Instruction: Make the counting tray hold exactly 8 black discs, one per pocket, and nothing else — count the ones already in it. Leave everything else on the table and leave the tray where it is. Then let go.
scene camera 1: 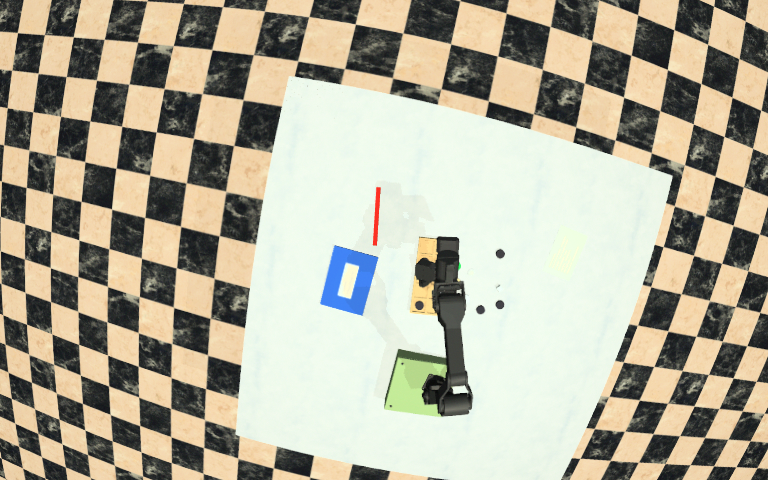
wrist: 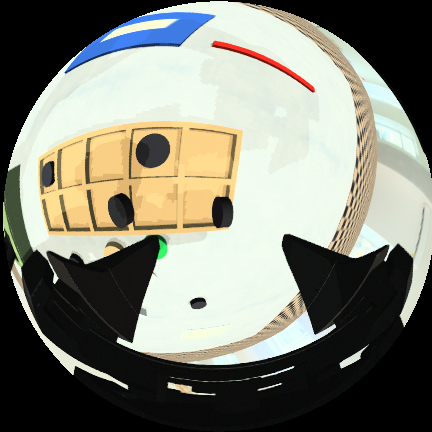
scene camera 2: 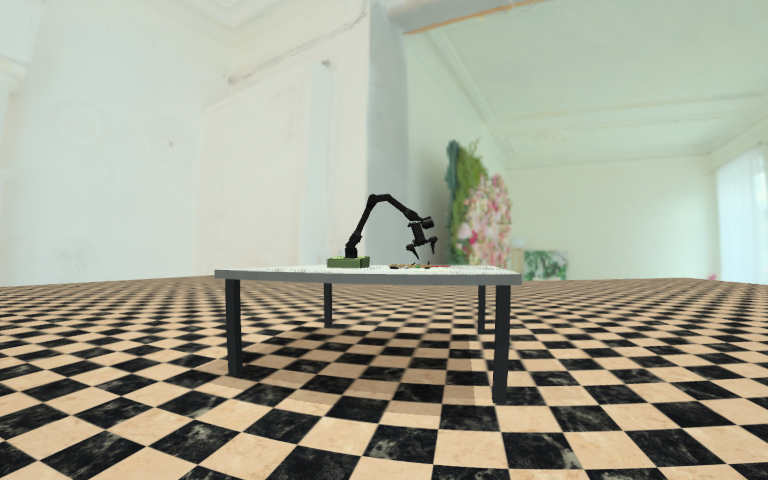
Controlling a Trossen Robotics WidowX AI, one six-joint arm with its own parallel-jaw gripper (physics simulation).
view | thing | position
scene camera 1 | gripper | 446, 252
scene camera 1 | tan counting tray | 424, 294
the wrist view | gripper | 221, 241
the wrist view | tan counting tray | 175, 197
